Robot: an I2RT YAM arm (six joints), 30 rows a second.
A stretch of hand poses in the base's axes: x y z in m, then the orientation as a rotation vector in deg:
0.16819, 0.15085, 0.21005, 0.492, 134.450, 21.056
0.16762, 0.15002, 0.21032, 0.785, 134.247, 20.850
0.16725, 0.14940, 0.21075, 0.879, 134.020, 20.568
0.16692, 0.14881, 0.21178, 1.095, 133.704, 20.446
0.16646, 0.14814, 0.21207, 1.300, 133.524, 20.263
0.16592, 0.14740, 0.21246, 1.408, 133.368, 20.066
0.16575, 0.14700, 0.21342, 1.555, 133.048, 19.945
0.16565, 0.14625, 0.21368, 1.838, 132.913, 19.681
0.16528, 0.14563, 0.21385, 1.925, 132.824, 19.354
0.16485, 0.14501, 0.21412, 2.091, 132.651, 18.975
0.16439, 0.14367, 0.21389, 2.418, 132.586, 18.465
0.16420, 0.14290, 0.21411, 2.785, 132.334, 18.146
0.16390, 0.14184, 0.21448, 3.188, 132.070, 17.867
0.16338, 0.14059, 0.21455, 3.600, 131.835, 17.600
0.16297, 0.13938, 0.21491, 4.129, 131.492, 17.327
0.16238, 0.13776, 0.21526, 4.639, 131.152, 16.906
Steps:
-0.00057, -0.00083, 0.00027, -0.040, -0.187, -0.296
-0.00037, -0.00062, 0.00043, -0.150, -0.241, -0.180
-0.00033, -0.00059, 0.00103, 0.010, -0.298, -0.228
-0.00046, -0.00067, 0.00029, -0.051, -0.171, -0.224
-0.00054, -0.00074, 0.00039, -0.093, -0.160, -0.157
-0.00017, -0.00040, 0.00096, -0.010, -0.310, -0.179
-0.00010, -0.00075, 0.00026, -0.090, -0.125, -0.302
-0.00037, -0.00062, 0.00017, -0.200, -0.107, -0.177
-0.00043, -0.00062, 0.00027, -0.205, -0.185, -0.259
-0.00046, -0.00134, -0.00023, -0.260, -0.070, -0.405
-0.00019, -0.00077, 0.00022, -0.094, -0.233, -0.393
-0.00030, -0.00106, 0.00037, -0.053, -0.236, -0.407
-0.00052, -0.00125, 0.00007, -0.044, -0.204, -0.407
-0.00041, -0.00121, 0.00036, -0.003, -0.297, -0.506
-0.00059, -0.00162, 0.00035, -0.116, -0.303, -0.542

